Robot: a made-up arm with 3 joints. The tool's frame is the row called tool. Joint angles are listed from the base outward. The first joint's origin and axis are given. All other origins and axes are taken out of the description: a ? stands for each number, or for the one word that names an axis. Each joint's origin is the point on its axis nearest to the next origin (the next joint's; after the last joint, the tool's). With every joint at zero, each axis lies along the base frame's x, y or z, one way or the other. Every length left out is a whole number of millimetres.
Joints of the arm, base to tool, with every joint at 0 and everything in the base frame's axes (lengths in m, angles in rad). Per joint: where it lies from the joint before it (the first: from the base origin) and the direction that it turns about. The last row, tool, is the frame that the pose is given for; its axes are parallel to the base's.
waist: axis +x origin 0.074 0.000 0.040
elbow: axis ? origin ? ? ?
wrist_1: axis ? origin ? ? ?
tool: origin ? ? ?
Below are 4 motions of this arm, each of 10 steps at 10 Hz.
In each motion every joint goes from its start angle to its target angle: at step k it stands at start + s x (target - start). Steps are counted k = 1, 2, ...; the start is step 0. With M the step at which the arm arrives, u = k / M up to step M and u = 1 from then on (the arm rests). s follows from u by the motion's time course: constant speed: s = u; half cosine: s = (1 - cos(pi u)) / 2; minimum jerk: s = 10 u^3 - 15 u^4 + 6 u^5.
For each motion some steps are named. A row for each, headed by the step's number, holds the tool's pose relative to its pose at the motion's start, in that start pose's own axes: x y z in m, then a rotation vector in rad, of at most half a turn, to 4 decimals.
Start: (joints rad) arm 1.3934 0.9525 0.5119
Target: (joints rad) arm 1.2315 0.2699 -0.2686
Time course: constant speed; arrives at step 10
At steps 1, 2, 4, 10:
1: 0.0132 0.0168 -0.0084 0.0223 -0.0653 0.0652
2: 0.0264 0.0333 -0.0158 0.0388 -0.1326 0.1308
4: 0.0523 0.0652 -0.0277 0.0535 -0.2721 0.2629
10: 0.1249 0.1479 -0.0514 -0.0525 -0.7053 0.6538

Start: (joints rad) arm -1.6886 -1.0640 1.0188
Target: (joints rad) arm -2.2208 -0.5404 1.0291
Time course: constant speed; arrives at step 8
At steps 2, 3, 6, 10:
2: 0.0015 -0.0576 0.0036 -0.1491 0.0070 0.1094
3: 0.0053 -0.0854 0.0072 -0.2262 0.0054 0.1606
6: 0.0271 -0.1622 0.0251 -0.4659 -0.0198 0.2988
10: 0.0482 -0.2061 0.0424 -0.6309 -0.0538 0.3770

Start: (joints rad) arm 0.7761 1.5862 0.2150
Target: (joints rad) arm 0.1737 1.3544 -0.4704
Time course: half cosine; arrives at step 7
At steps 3, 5, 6, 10:
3: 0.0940 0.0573 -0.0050 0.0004 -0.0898 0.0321
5: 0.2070 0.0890 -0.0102 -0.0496 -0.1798 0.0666
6: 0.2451 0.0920 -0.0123 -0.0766 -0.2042 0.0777
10: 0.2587 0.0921 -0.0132 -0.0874 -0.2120 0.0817

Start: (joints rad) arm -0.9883 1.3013 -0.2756
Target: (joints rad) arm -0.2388 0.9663 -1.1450
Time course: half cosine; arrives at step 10
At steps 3, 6, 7, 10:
3: -0.0536 0.0288 0.0112 0.0187 -0.0812 0.3265
6: -0.2007 0.0531 0.0339 0.0414 -0.2887 1.0217
7: -0.2507 0.0470 0.0388 0.0422 -0.3644 1.2318
10: -0.3239 0.0250 0.0427 0.0364 -0.4884 1.5353

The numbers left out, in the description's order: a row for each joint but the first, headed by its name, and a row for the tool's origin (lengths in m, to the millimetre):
elbow: axis +y, xyz 0.000 0.359 -0.013
wrist_1: axis -z, xyz -0.205 0.000 -0.165
tool: xyz 0.128 0.005 0.000

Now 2 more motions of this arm.
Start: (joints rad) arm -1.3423 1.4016 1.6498
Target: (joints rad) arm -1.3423 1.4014 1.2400
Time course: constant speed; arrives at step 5
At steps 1, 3, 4, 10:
1: -0.0008 0.0105 0.0000 0.0000 0.0000 0.0820
3: -0.0051 0.0310 0.0000 0.0001 0.0000 0.2459
4: -0.0084 0.0410 0.0000 0.0002 0.0000 0.3278
10: -0.0126 0.0506 0.0000 0.0002 0.0000 0.4098

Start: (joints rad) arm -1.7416 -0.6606 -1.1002
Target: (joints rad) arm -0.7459 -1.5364 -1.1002
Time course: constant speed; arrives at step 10
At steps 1, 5, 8, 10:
1: 0.0392 -0.0303 0.0256 -0.0436 -0.1073 -0.0645
5: 0.1523 -0.1919 0.1520 -0.2371 -0.4795 -0.3866
8: 0.1724 -0.3461 0.2560 -0.3950 -0.6850 -0.6883
10: 0.1486 -0.4557 0.3192 -0.5018 -0.7789 -0.9136

